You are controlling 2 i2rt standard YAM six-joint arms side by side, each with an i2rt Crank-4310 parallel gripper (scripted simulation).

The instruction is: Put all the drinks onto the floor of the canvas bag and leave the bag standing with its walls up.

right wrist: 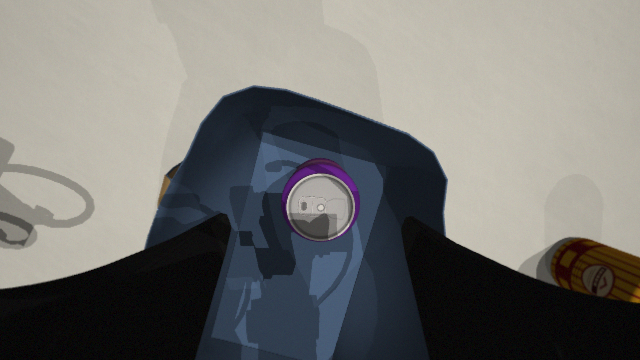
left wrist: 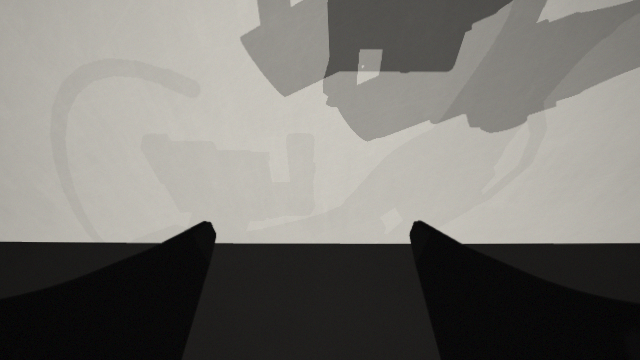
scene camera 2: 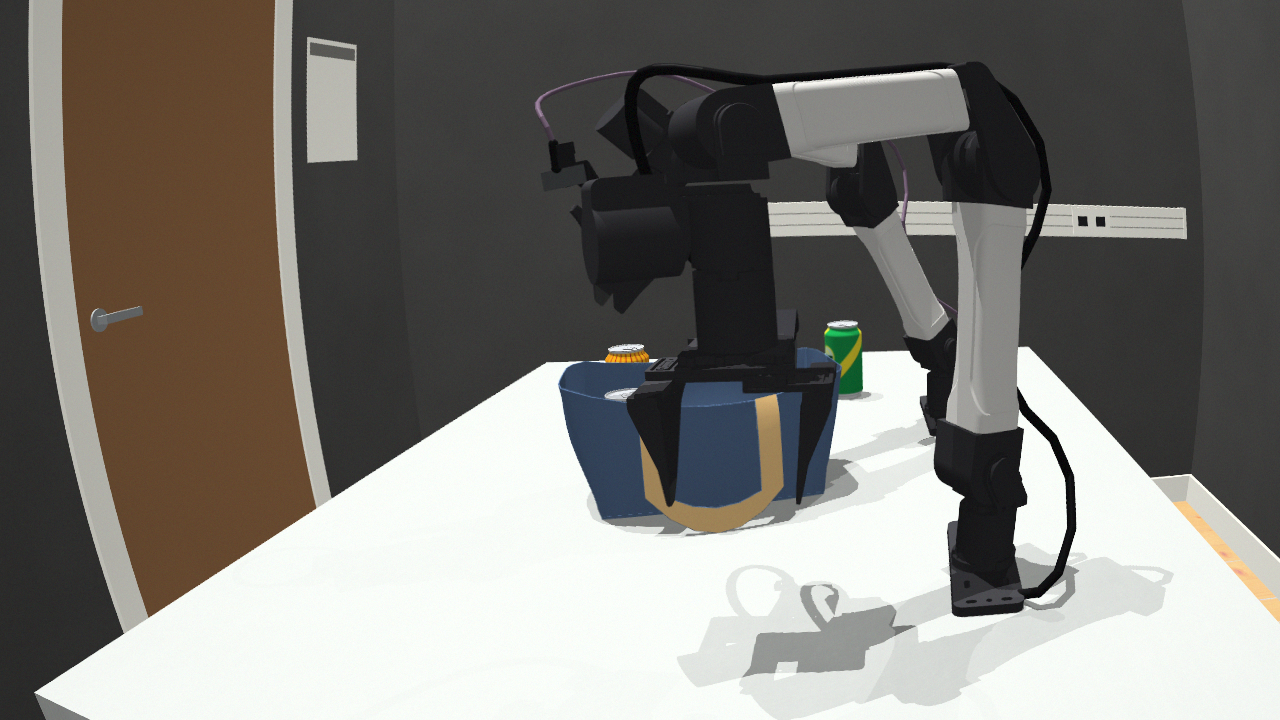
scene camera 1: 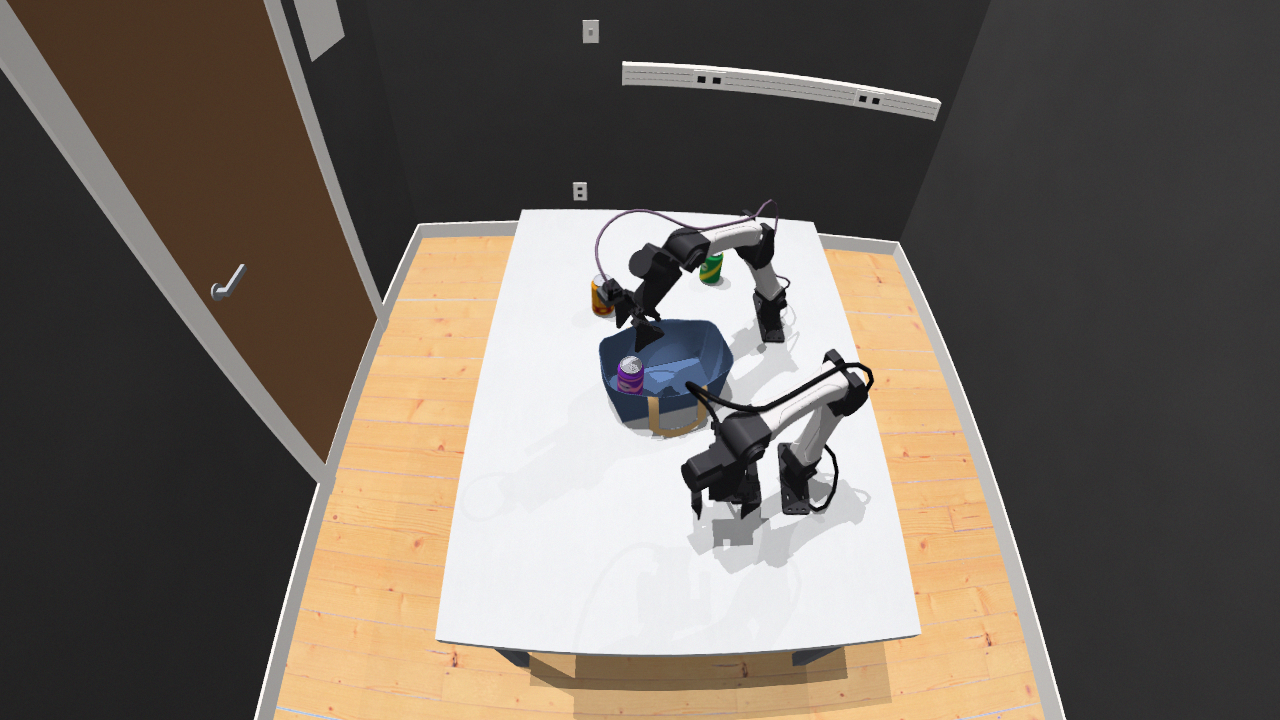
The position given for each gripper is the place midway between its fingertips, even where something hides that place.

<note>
In view: the left gripper (scene camera 2: 735, 504), the right gripper (scene camera 1: 626, 339), a blue canvas bag (scene camera 2: 735, 448) and a green can (scene camera 2: 843, 340).
The blue canvas bag is seen too in the right wrist view (right wrist: 214, 177) and in scene camera 1 (scene camera 1: 684, 339). The left gripper shows as well in the left wrist view (left wrist: 312, 226) and in scene camera 1 (scene camera 1: 720, 517). The right gripper is seen too in the right wrist view (right wrist: 316, 220) and in scene camera 2 (scene camera 2: 607, 307). The right wrist view misses the green can: it is out of frame. The left wrist view does not show the green can: it is out of frame.
</note>
